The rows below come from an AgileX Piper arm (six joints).
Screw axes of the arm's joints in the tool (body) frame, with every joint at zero. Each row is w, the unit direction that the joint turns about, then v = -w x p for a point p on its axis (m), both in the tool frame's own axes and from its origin. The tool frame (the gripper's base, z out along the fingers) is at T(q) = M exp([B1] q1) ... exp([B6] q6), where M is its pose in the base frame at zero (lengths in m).
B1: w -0.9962 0 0.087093 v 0 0.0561 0
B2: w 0 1 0 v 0.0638 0 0.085
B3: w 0 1 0 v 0.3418 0 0.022
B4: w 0 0 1 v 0 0 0
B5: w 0 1 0 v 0.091 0 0
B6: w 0 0 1 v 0 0 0
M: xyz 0.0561 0 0.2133 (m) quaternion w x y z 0.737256 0 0.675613 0
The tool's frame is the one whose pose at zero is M.
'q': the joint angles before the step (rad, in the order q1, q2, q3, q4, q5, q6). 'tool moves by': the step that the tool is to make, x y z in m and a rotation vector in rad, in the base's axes. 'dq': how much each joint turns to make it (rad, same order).
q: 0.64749, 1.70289, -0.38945, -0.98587, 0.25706, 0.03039
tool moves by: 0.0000, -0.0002, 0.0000, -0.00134, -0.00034, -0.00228
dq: -0.00005, 0.00001, 0.00013, -0.00115, 0.00185, 0.00292
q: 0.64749, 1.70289, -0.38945, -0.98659, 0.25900, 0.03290
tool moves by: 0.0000, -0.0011, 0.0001, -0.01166, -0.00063, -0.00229
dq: 0.00003, -0.00021, 0.00017, -0.00097, 0.01188, -0.00012
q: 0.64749, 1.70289, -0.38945, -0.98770, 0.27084, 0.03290
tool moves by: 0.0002, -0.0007, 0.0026, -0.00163, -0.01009, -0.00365
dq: 0.00014, -0.01333, 0.00074, 0.00125, 0.00992, -0.00024
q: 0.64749, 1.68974, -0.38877, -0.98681, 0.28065, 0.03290
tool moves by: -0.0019, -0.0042, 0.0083, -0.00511, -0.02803, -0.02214
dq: 0.00006, -0.04958, 0.01167, 0.01318, 0.03336, -0.00024
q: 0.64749, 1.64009, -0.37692, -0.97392, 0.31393, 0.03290
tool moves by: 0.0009, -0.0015, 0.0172, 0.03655, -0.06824, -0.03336
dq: 0.00001, -0.08939, 0.00088, 0.01244, 0.02745, 0.01337
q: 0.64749, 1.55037, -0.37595, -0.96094, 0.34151, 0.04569
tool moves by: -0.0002, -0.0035, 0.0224, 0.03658, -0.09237, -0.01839
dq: 0.00021, -0.11675, 0.00111, -0.00343, 0.03790, 0.00608
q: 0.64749, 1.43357, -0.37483, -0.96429, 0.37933, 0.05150
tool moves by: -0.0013, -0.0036, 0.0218, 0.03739, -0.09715, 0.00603
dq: -0.00030, -0.11317, 0.00007, -0.02209, 0.02299, -0.00049
